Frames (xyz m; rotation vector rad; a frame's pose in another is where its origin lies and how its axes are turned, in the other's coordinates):
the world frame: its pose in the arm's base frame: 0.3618 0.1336 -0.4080 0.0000 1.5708 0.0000
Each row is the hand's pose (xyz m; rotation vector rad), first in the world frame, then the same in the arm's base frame.
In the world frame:
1: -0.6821 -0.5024 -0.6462 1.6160 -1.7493 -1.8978
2: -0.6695 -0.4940 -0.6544 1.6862 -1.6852 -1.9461
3: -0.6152 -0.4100 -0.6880 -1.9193 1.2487 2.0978
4: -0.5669 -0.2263 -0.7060 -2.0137 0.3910 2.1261
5: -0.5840 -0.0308 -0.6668 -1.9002 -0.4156 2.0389
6: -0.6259 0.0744 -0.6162 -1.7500 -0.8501 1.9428
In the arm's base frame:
1: -0.2844 -0.3688 0.2741 -0.1624 -0.9232 -2.0244
2: -0.2926 -0.3604 0.2615 -0.1503 -0.9175 -2.1008
3: -0.3262 -0.2764 0.2072 -0.1094 -0.7999 -2.4627
4: -0.3442 -0.0927 0.1589 -0.0827 -0.4919 -3.0469
5: -0.3050 0.1028 0.1760 0.0952 0.0305 2.7025
6: -0.2544 0.2080 0.2179 0.1258 -0.1984 2.4104

